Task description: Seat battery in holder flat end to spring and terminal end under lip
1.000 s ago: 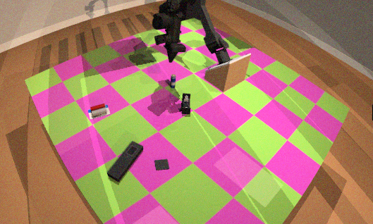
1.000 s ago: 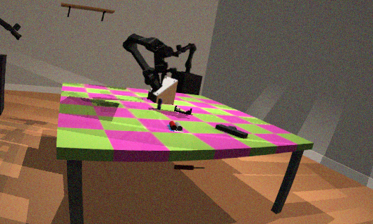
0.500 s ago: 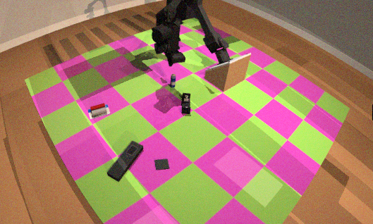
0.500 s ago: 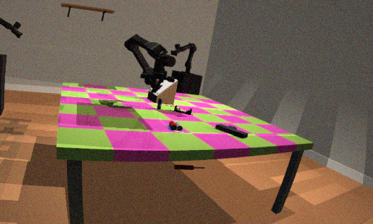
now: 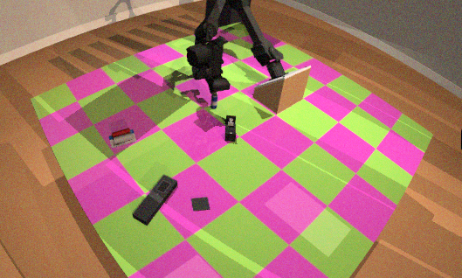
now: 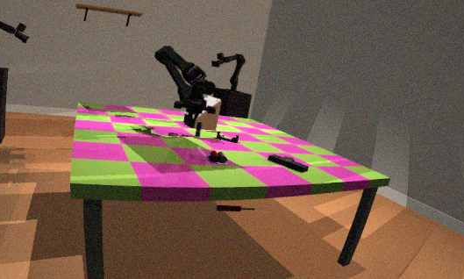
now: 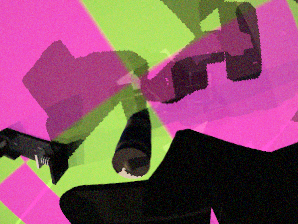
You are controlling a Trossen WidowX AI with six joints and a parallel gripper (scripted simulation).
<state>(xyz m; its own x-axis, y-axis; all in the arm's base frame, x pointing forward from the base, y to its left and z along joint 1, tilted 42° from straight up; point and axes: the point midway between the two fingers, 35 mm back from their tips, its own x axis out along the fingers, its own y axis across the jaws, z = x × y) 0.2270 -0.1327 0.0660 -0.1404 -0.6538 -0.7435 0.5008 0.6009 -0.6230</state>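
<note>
The battery is 3 cm to the left of my gripper tip, 2 cm ahead of it and 1 cm below it. Also, from my gripper tip: black battery door: 36 cm ahead, 28 cm to the left, 4 cm below; black remote control: 44 cm ahead, 18 cm to the left, 2 cm below; screwdriver: 38 cm ahead, 23 cm below, 3 cm to the left.
</note>
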